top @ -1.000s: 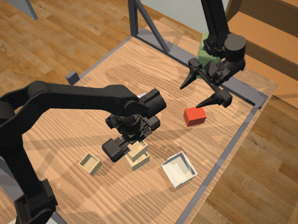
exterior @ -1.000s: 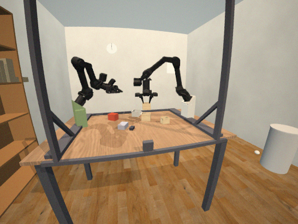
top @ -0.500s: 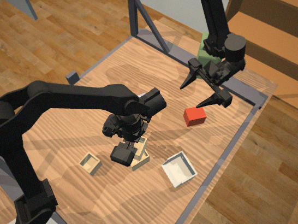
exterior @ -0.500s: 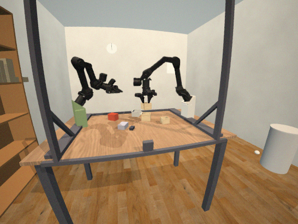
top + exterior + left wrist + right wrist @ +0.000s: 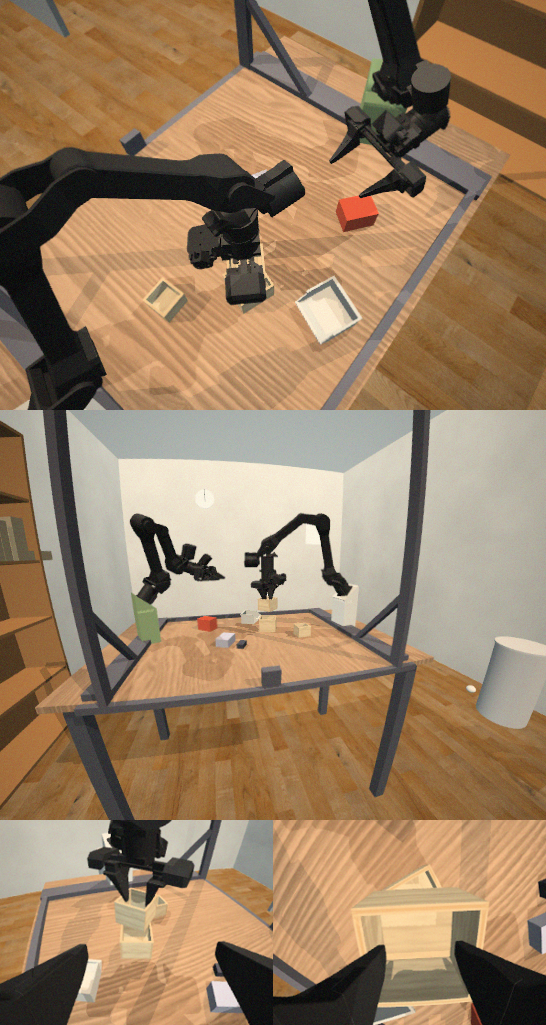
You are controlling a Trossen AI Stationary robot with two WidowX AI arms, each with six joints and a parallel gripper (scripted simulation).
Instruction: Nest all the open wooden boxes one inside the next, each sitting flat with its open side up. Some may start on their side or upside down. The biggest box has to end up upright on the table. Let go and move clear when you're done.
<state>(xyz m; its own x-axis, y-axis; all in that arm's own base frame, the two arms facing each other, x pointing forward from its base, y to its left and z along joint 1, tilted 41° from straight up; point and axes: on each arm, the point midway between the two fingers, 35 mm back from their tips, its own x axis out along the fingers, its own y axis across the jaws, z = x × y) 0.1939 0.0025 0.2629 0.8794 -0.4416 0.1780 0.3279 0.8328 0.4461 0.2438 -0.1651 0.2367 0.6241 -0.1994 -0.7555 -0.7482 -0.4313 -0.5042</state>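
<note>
My right hand is 60 mm above the medium tan wooden box. Round my right hand: small tan wooden box 160 mm below, 130 mm to the right, 110 mm behind; then white box 160 mm ahead, 150 mm below, 60 mm to the left; then small dark block 180 mm behind, 160 mm below, 140 mm to the left.
</note>
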